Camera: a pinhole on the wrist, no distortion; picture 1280 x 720 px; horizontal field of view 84.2 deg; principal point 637.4 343.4 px. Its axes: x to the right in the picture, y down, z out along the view. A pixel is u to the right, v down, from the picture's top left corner.
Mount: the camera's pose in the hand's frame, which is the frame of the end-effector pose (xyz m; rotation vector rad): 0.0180 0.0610 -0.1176 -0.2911 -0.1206 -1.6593
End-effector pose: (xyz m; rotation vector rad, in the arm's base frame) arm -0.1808 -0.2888 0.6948 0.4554 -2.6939 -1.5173
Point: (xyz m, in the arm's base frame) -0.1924 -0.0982 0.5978
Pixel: 955 181
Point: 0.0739 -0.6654 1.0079
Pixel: behind the camera
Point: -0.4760 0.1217 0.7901
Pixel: 405 437
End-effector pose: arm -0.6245 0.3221 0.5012 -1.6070 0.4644 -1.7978
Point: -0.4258 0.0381 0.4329
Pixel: 252 507
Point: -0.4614 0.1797 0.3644
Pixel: 356 171
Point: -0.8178 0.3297 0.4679
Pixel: behind the camera
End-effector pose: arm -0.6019 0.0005 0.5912 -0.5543 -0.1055 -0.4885
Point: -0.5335 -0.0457 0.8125
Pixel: outside the picture
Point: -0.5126 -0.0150 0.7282
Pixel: 1128 639
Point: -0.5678 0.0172 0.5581
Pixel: 965 268
